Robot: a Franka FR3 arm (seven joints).
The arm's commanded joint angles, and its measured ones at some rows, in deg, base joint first. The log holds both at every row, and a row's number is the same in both.
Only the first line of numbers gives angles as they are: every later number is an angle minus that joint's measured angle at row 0.
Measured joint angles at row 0:
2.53 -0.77 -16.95 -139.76 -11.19 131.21 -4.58
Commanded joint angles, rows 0 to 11:
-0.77 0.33 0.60 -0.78 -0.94 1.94 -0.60
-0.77 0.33 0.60 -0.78 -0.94 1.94 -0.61
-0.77 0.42 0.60 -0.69 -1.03 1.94 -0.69
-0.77 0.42 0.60 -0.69 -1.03 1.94 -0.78
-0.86 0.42 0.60 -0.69 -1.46 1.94 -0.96
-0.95 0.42 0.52 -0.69 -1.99 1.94 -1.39
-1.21 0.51 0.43 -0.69 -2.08 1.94 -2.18
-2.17 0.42 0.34 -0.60 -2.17 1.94 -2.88
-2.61 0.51 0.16 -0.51 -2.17 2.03 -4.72
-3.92 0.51 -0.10 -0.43 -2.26 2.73 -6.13
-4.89 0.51 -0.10 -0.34 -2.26 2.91 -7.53
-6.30 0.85 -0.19 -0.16 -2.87 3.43 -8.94
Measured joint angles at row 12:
-2.82 -0.22 -0.18 0.16 -1.51 1.18 -5.03
